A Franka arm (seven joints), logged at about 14 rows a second.
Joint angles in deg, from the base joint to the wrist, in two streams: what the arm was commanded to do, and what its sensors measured. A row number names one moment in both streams.
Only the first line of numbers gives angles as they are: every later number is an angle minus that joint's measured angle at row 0.
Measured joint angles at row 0:
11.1 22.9 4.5 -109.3 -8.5 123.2 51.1
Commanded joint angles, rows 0 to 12:
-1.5 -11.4 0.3 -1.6 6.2 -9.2 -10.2
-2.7 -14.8 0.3 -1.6 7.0 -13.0 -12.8
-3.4 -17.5 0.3 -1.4 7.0 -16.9 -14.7
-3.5 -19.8 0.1 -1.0 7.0 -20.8 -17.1
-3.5 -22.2 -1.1 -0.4 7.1 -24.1 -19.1
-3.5 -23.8 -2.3 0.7 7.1 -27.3 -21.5
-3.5 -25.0 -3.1 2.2 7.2 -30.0 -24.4
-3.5 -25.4 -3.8 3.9 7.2 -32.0 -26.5
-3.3 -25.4 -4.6 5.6 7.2 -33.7 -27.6
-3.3 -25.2 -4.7 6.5 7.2 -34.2 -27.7
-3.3 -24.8 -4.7 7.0 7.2 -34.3 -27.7
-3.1 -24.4 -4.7 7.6 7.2 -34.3 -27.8
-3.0 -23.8 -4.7 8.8 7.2 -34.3 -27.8
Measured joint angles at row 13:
-3.1 -25.7 -4.7 5.3 6.2 -32.9 -26.5
